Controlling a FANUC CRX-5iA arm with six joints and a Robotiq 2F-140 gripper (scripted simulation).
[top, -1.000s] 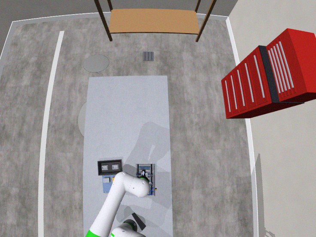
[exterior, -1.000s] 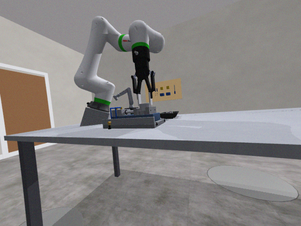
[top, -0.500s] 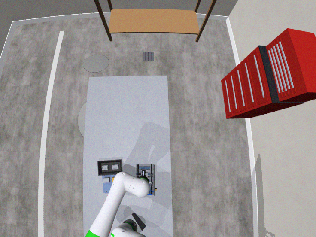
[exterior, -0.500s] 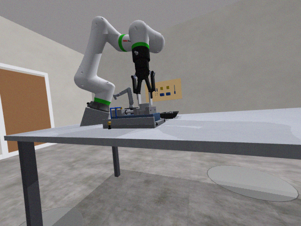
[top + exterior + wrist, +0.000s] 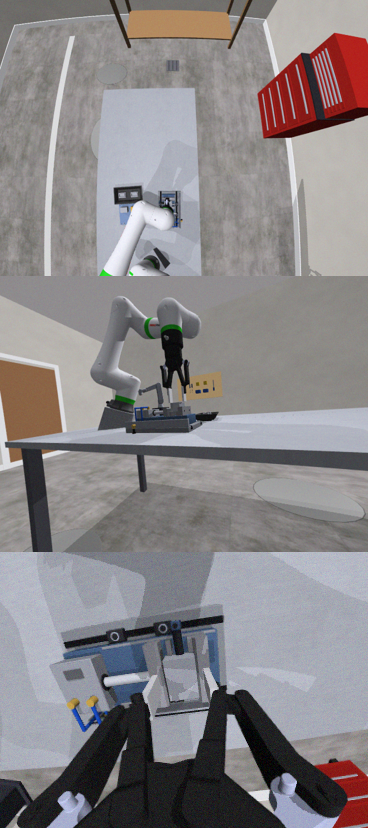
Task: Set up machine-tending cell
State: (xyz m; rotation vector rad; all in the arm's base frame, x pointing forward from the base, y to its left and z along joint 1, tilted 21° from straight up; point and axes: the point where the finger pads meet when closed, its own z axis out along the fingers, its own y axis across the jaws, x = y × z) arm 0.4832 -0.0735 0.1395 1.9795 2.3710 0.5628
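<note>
The black work stop rod lies 60 mm below my hand, 50 mm to the left of it and 10 mm behind it. Also, from my hand: blue infeed plate (290 mm to the left, 180 mm behind, 140 mm below); then hose-end block (160 mm behind, 70 mm below, 30 mm to the right); then brass blank (260 mm to the left, 120 mm below, 120 mm behind).
</note>
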